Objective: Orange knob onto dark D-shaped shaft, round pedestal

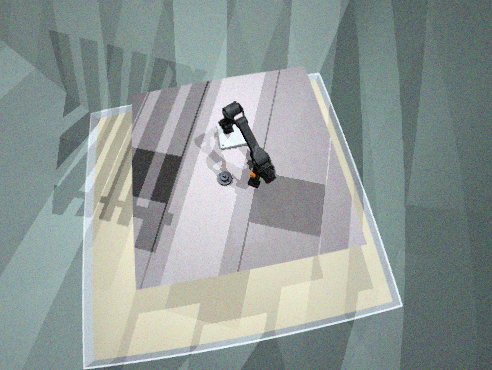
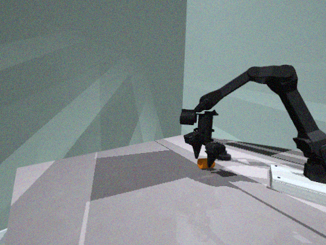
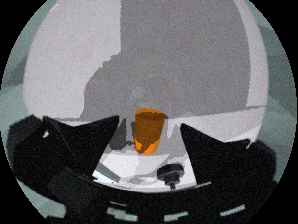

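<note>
Right now the orange knob is 1 cm behind my gripper tip and 1 cm to the right of it. From my gripper tip the other things lie so: dark round pedestal (5 cm behind, 19 cm to the right, 1 cm above).
</note>
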